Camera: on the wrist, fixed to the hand. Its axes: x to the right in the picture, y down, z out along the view.
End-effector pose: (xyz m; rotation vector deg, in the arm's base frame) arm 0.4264 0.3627 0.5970 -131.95 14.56 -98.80
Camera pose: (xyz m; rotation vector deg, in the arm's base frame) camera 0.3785 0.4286 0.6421 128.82 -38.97 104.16
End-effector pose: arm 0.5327 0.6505 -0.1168 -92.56 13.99 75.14
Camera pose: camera 0.6204 0.6509 -0.0855 -121.79 -1.20 74.46
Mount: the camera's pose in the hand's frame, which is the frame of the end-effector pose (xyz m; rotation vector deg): 0.0087 -0.0770 -0.0516 -28.38 8.34 -1.52
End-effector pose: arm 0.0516 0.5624 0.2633 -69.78 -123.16 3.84
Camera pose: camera 0.0201 0.5120 0.3350 -80.80 -121.28 -33.19
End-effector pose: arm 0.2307 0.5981 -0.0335 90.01 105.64 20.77
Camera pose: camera 0.1383 0.5994 -0.0452 68.85 97.77 49.68
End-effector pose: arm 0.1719 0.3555 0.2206 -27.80 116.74 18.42
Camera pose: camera 0.1642 0.2640 0.2360 -49.12 119.46 46.04
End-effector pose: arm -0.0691 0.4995 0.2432 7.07 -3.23 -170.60
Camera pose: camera -0.0855 0.5724 0.1877 15.82 39.84 -165.82
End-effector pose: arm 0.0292 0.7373 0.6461 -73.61 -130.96 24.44
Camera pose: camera -0.0010 0.7073 0.7289 -83.08 -135.16 -14.71
